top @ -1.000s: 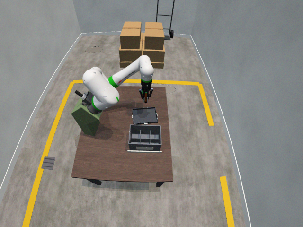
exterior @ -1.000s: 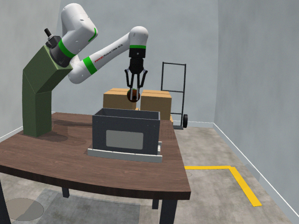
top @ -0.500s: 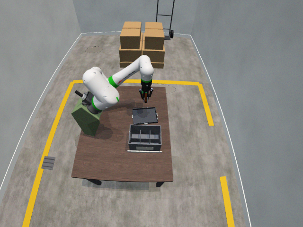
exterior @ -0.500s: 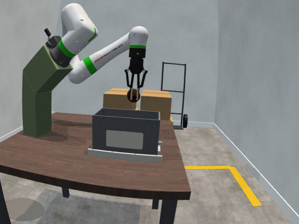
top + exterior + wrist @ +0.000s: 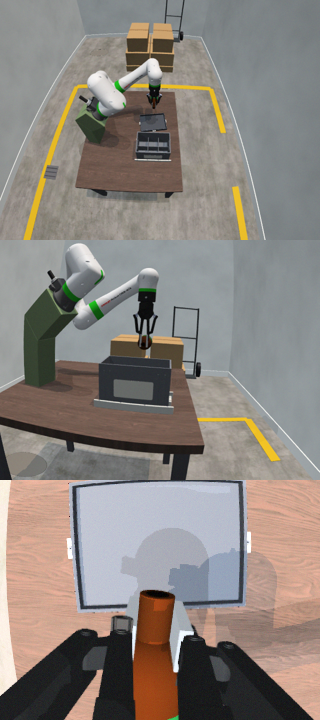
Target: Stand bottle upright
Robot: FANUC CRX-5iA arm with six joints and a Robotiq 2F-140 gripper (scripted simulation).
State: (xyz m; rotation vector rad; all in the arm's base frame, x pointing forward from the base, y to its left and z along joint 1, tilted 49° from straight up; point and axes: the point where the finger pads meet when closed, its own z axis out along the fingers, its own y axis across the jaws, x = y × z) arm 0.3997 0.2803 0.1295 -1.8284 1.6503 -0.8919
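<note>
Right now my hand is 5 cm to the right of the brown bottle and 2 cm above it. The rest, counted from my hand: grey tray (5 cm to the right, 21 cm below); then dark grey crate (3 cm ahead, 35 cm to the right, 14 cm below).
</note>
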